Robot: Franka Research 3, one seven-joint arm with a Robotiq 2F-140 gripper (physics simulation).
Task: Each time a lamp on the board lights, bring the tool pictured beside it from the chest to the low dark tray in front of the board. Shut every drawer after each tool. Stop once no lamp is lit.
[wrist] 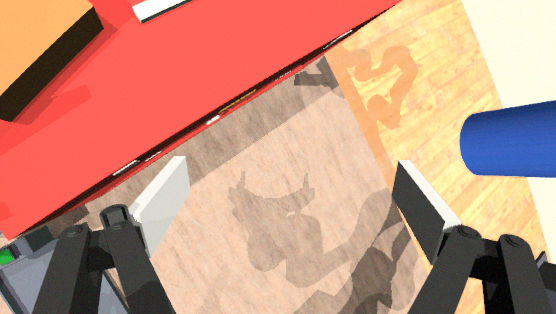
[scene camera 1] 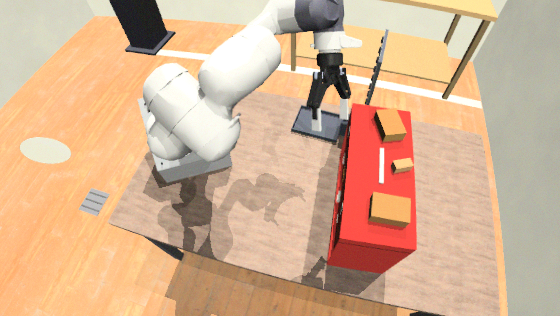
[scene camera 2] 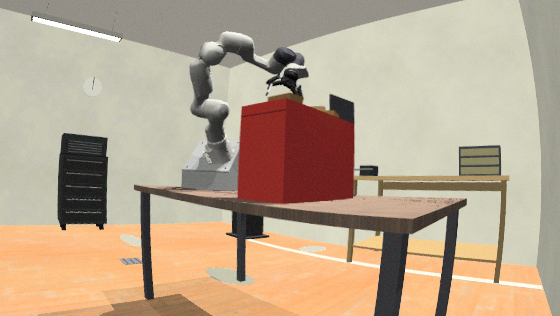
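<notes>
My gripper (scene camera 1: 330, 117) (scene camera 2: 284, 90) (wrist: 290, 176) is open and empty, pointing down. In scene camera 1 it shows over the low dark tray (scene camera 1: 327, 131) (wrist: 30, 285), left of the red chest (scene camera 1: 365, 165) (scene camera 2: 320, 155) (wrist: 150, 80). The tray holds no tool in its visible part; the gripper and chest hide some of it. A dark gap with a thin red strip outside it runs along the chest's front, with small white pieces and a yellow one; how far any drawer stands open is unclear. The board (scene camera 1: 378, 67) (scene camera 2: 342, 107) shows edge-on and from behind, its lamps and pictures hidden.
On the chest lie a large orange-brown box (scene camera 1: 390, 209), another box (scene camera 1: 390, 125), a small block (scene camera 1: 402, 165) and a white strip (scene camera 1: 381, 165) (wrist: 160, 7). A green piece (wrist: 6, 257) sits by the tray. A blue cylinder (wrist: 510, 142) shows at the right of the wrist view.
</notes>
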